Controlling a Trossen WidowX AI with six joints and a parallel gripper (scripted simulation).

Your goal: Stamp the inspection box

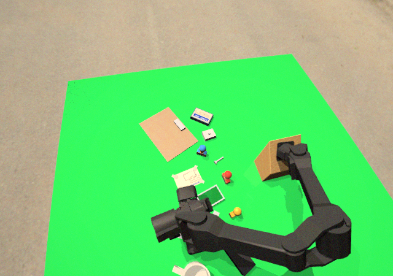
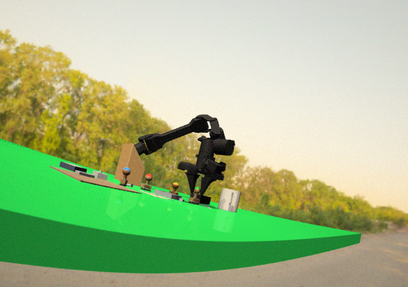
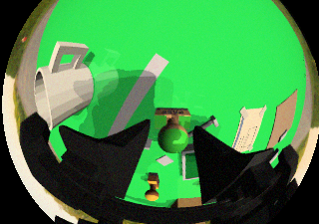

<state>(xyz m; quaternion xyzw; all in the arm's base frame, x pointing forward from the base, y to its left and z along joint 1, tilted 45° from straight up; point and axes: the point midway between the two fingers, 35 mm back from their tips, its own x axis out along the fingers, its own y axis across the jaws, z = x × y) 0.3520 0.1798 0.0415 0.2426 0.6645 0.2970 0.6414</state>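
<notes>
My gripper tip is now 2 cm above the green-knobbed stamp. From my gripper tip the other things lie so: mug (2 cm ahead, 15 cm to the left); then strip (6 cm to the left, 4 cm below); then ink pad (8 cm behind, 7 cm to the right, 3 cm below).
</notes>
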